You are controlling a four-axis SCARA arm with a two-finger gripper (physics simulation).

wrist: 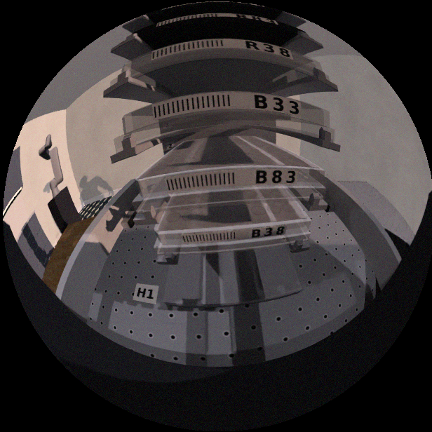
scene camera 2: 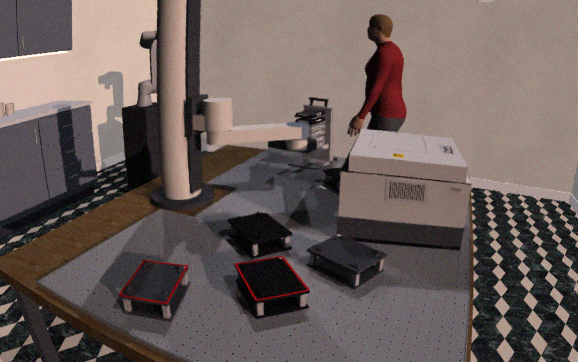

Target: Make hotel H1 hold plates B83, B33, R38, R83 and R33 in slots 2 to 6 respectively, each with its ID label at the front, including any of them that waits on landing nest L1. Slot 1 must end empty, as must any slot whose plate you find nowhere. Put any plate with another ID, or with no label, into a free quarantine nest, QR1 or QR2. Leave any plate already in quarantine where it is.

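Frame: origin at the arm's base, x ahead, y left, z up, level; metres.
Where they show: arm's base, origin of the base link: [scene camera 2: 182, 197].
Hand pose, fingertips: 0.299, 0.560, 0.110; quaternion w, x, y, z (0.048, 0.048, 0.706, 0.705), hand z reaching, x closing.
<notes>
Each offset is from my fingertips to the top centre of the thing, as dx, dy, dz. "pt": to the spot under its first point.
The hotel H1 [scene camera 2: 327, 131] stands at the far end of the table. In the wrist view, clear plate B38 [wrist: 220, 235] is lowest, with clear plate B83 [wrist: 225, 179] above it, then plate B33 [wrist: 240, 104], plate R38 [wrist: 235, 48] and a dark plate [wrist: 235, 19] whose cut-off label seems to read R83. These labels face the gripper. The hotel's top is outside the wrist view. My gripper [wrist: 227, 175] is open and empty, its fingers on either side of the lower plates. Two red-rimmed nests @(pt +0.084, -1.214, -0.046) [scene camera 2: 145, 299] @(pt +0.334, -1.054, -0.047) [scene camera 2: 284, 295] stand near the front; their ID tags are unreadable.
Two dark nests @(pt +0.144, -0.782, -0.047) [scene camera 2: 260, 228] @(pt +0.404, -0.837, -0.047) [scene camera 2: 346, 255] stand behind the red-rimmed ones. A large white instrument @(+0.491, -0.461, +0.156) [scene camera 2: 406, 212] is on the right of the table. The arm's column [scene camera 2: 172, 125] rises at the left. A person in red [scene camera 2: 385, 80] stands behind the table.
</notes>
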